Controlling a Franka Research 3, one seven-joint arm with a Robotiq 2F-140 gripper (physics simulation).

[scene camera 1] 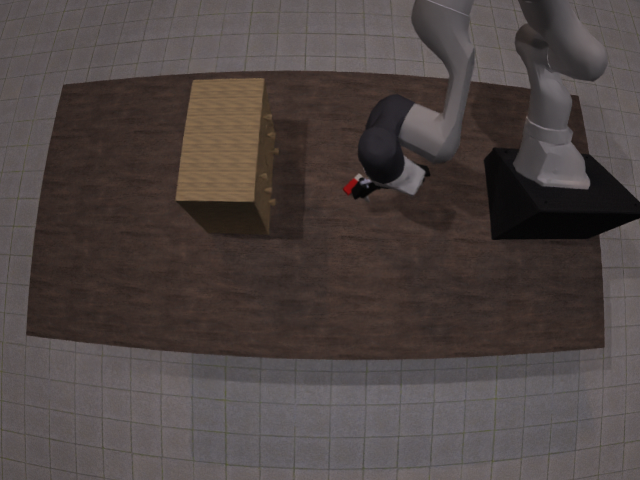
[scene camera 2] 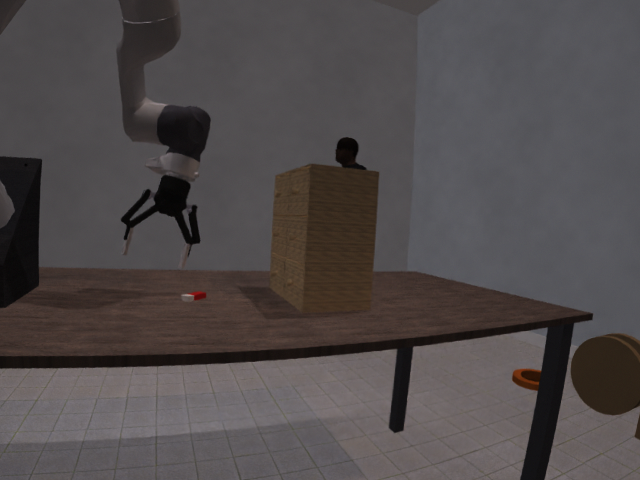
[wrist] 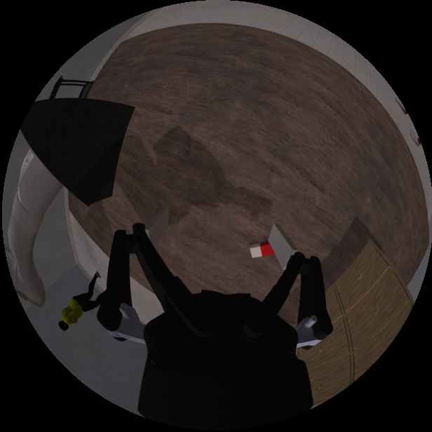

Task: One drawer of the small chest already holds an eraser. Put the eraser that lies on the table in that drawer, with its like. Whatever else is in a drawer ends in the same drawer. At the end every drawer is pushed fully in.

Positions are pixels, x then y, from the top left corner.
Labels:
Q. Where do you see a small wooden chest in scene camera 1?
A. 216, 183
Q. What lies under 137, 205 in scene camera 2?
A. My gripper.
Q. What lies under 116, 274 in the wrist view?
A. My gripper.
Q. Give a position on a small wooden chest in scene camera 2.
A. At 341, 215

